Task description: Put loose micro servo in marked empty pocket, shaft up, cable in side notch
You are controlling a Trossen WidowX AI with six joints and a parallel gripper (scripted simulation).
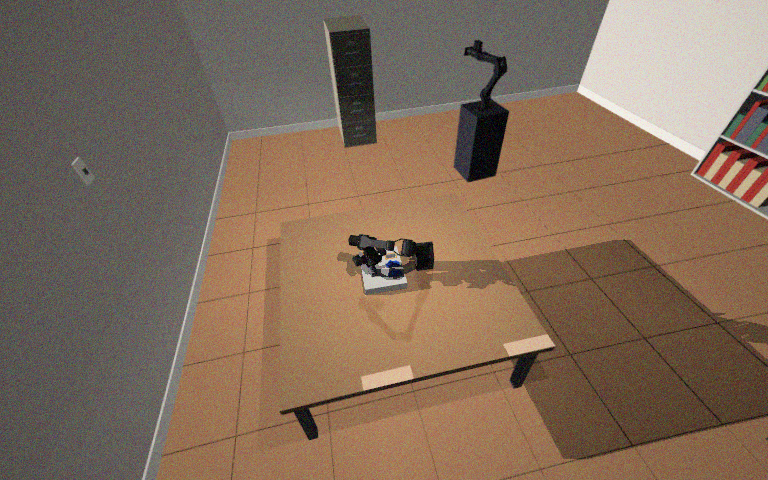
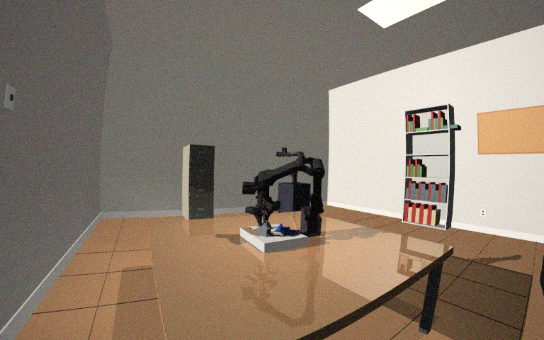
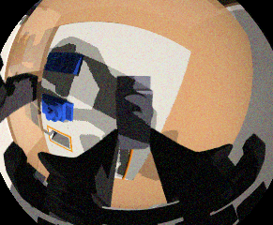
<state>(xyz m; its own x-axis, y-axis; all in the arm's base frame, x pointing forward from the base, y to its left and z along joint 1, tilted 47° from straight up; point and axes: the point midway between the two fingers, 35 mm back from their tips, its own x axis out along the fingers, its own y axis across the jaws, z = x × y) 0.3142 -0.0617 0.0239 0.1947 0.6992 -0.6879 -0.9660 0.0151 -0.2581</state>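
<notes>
The robot deck lies 7 cm below my gripper tip, 3 cm behind it and 2 cm to the right of it.
</notes>
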